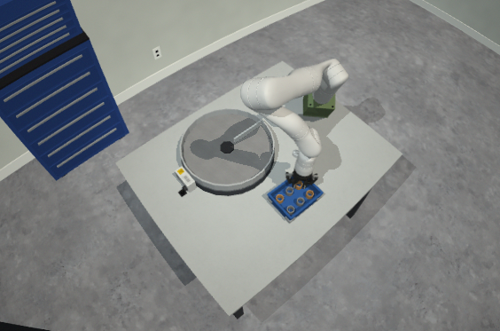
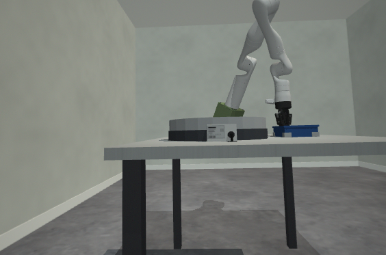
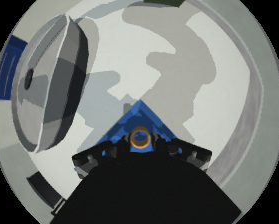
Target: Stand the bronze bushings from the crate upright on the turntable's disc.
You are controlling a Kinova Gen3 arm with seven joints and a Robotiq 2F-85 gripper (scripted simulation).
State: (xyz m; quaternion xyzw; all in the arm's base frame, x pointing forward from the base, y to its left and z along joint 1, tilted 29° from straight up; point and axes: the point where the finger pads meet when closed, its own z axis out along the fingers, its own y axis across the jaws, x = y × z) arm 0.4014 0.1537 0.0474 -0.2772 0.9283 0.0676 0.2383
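My hand is 50 mm short of the blue crate and 20 mm to the right of it. From my hand the other things lie so: grey turntable disc 70 mm ahead, 350 mm to the right, 20 mm above.
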